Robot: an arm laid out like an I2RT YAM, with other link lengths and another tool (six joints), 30 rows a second.
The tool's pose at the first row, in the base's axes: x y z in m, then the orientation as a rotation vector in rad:
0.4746, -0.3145, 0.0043, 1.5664, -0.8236, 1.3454
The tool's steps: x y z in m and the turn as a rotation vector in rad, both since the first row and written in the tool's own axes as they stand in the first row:
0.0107, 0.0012, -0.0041, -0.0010, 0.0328, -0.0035
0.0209, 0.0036, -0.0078, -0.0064, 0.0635, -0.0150
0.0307, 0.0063, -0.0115, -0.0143, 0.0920, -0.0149
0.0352, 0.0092, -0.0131, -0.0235, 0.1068, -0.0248
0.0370, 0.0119, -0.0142, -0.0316, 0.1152, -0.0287
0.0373, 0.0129, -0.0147, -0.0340, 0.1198, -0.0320
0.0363, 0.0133, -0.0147, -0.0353, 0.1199, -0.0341
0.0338, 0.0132, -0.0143, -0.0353, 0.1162, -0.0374
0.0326, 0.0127, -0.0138, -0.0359, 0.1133, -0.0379
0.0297, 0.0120, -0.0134, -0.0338, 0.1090, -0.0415
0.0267, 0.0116, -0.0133, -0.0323, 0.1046, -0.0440
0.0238, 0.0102, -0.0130, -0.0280, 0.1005, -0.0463
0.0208, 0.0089, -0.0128, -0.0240, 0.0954, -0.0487
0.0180, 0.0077, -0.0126, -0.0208, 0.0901, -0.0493
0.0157, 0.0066, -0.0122, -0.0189, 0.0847, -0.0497
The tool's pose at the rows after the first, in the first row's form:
0.4740, -0.3105, 0.0151, 1.5404, -0.8010, 1.3645
0.4723, -0.3074, 0.0256, 1.5143, -0.7751, 1.3734
0.4703, -0.3045, 0.0358, 1.4854, -0.7621, 1.3873
0.4679, -0.3038, 0.0409, 1.4688, -0.7495, 1.3842
0.4654, -0.3038, 0.0432, 1.4568, -0.7454, 1.3818
0.4644, -0.3037, 0.0437, 1.4520, -0.7411, 1.3810
0.4638, -0.3039, 0.0428, 1.4514, -0.7399, 1.3787
0.4636, -0.3044, 0.0403, 1.4551, -0.7394, 1.3740
0.4640, -0.3047, 0.0390, 1.4571, -0.7410, 1.3715
0.4642, -0.3050, 0.0360, 1.4629, -0.7394, 1.3674
0.4641, -0.3051, 0.0330, 1.4681, -0.7391, 1.3637
0.4649, -0.3050, 0.0299, 1.4751, -0.7372, 1.3620
0.4656, -0.3049, 0.0267, 1.4828, -0.7360, 1.3594
0.4662, -0.3048, 0.0237, 1.4895, -0.7370, 1.3575
0.4669, -0.3049, 0.0212, 1.4954, -0.7389, 1.3548

